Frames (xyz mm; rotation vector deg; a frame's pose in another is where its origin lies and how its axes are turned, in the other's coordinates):
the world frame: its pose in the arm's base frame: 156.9 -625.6 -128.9 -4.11 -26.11 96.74
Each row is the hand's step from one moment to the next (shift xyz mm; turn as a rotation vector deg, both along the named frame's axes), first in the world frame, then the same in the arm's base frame.
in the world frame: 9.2 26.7 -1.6 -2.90 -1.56 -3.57
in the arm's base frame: -26.1 6.6 -8.5 3.05 -1.72 -3.36
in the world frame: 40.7 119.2 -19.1 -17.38 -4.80 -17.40
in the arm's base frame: -113.0 32.3 -49.1 12.83 -11.79 -18.00
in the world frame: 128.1 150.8 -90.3 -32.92 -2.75 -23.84
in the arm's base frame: -136.5 131.4 -106.8 15.61 -25.29 -27.86
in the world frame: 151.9 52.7 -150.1 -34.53 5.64 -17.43
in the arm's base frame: -30.7 179.3 -123.7 6.09 -29.31 -25.14
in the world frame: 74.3 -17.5 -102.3 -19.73 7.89 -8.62
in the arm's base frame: 34.2 99.3 -72.5 -1.30 -17.55 -14.70
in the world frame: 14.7 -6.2 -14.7 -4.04 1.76 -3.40
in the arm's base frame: 7.7 18.5 -8.3 0.09 -3.19 -4.56
